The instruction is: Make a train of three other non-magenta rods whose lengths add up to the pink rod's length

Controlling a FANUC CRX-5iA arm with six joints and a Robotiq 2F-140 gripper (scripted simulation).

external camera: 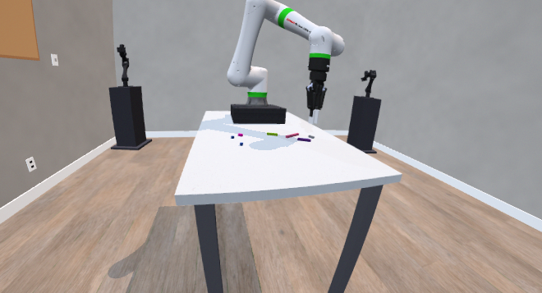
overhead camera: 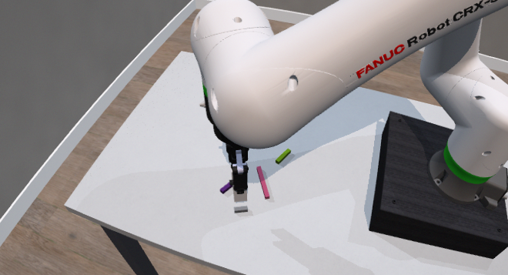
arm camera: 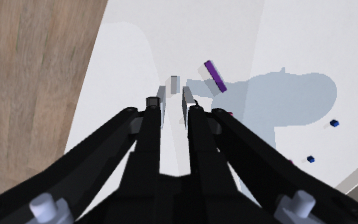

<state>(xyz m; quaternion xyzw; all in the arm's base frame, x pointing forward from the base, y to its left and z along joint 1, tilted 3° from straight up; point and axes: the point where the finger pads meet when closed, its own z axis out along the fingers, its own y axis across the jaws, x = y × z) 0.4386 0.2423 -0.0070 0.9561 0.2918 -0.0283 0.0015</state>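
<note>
Now: the grey rod 10 cm below my hand. From my hand the other things lie so: lime rod: 2 cm behind, 18 cm to the right, 10 cm below; then pink rod: 1 cm behind, 9 cm to the right, 10 cm below; then purple rod: 5 cm ahead, 5 cm to the right, 10 cm below.
</note>
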